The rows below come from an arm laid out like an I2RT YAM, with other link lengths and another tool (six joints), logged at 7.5 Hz.
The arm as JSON. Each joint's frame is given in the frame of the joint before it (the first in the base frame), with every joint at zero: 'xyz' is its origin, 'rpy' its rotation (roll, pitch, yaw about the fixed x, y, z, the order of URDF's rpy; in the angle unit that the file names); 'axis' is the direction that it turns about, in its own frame. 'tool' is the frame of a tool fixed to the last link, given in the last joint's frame.
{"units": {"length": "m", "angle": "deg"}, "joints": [
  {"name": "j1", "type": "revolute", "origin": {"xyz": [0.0, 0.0, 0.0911], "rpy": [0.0, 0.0, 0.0]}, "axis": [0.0, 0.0, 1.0]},
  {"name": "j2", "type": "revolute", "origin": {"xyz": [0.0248, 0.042, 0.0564], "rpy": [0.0, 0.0, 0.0]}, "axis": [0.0, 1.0, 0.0]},
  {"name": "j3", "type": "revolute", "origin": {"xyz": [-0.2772, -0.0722, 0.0], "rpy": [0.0, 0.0, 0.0]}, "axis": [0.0, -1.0, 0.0]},
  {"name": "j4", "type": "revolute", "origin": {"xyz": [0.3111, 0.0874, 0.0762], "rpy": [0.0, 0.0, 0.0]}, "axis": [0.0, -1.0, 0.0]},
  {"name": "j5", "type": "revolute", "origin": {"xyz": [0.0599, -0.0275, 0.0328], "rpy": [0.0, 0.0, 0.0]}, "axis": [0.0, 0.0, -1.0]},
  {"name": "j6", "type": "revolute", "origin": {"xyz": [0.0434, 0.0, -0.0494], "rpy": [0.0, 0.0, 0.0]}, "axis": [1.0, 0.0, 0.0]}
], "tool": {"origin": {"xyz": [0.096, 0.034, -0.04], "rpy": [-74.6, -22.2, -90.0]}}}
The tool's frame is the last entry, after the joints.
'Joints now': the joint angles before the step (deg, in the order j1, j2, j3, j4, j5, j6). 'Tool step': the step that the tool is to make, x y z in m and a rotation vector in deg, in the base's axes. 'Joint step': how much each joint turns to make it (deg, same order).
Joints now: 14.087, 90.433, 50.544, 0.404, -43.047, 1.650
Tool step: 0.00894, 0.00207, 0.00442, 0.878, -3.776, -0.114
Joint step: 0.000, 0.109, -0.001, 4.000, 0.131, 0.022
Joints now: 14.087, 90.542, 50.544, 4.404, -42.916, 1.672
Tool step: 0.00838, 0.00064, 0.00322, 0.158, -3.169, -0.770
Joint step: -0.001, 0.000, 0.000, 3.038, 0.983, -0.110
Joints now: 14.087, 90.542, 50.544, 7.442, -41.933, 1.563
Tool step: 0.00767, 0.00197, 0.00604, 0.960, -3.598, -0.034
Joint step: 0.000, 0.021, 0.000, 3.803, 0.001, 0.087
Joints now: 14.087, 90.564, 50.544, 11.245, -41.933, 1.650
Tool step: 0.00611, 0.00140, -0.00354, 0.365, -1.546, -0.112
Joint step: 0.000, 1.224, 0.000, 2.842, 0.110, 0.044
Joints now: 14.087, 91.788, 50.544, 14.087, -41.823, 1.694
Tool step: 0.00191, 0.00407, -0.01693, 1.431, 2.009, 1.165
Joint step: 0.021, 3.671, 0.000, 3.125, -1.880, 1.552
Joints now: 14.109, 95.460, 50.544, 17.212, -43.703, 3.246
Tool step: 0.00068, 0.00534, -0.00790, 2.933, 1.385, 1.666
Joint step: -0.001, 2.930, 0.001, 4.393, -2.930, 2.950
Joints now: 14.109, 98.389, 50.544, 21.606, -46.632, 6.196
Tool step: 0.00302, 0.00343, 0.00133, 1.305, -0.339, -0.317
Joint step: 0.240, 0.654, -0.001, 2.687, 0.000, 1.902
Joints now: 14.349, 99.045, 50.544, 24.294, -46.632, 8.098
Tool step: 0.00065, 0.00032, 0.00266, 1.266, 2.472, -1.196
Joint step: -0.110, -0.021, 0.001, 0.131, 0.240, 3.081
